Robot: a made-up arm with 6 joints. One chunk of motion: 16 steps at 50 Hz.
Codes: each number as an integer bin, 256 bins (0 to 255) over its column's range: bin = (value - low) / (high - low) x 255, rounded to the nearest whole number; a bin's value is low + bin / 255 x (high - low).
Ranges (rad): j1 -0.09..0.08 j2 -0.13..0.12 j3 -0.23..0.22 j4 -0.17..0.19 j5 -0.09..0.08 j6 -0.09..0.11
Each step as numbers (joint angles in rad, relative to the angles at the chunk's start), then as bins.
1 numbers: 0.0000 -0.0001 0.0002 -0.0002 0.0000 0.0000
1 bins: 135 132 130 120 135 115
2 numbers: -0.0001 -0.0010 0.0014 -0.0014 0.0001 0.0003
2 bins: 135 132 131 119 135 115
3 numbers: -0.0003 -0.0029 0.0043 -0.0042 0.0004 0.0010
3 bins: 135 130 133 117 136 116
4 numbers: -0.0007 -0.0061 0.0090 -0.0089 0.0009 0.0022
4 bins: 134 126 135 114 136 118
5 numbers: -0.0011 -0.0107 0.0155 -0.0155 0.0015 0.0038
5 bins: 133 122 139 109 137 120
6 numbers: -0.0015 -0.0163 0.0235 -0.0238 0.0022 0.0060
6 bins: 133 116 144 104 138 122
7 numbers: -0.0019 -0.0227 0.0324 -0.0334 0.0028 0.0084
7 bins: 132 109 149 97 139 125
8 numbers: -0.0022 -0.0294 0.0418 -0.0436 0.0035 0.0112
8 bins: 132 103 154 90 140 129
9 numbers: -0.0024 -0.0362 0.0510 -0.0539 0.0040 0.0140
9 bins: 131 96 159 82 141 133
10 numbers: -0.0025 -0.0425 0.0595 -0.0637 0.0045 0.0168
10 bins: 131 89 164 75 142 136
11 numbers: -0.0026 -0.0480 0.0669 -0.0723 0.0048 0.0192
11 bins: 131 84 168 69 142 139
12 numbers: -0.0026 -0.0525 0.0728 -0.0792 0.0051 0.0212
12 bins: 131 79 172 64 143 142
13 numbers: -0.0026 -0.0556 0.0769 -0.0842 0.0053 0.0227
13 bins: 131 76 174 61 143 144
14 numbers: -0.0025 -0.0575 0.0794 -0.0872 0.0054 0.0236
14 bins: 131 74 175 59 143 145
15 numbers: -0.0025 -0.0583 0.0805 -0.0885 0.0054 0.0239
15 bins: 131 73 176 58 143 145
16 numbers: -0.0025 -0.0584 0.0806 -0.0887 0.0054 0.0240
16 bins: 131 73 176 58 143 145
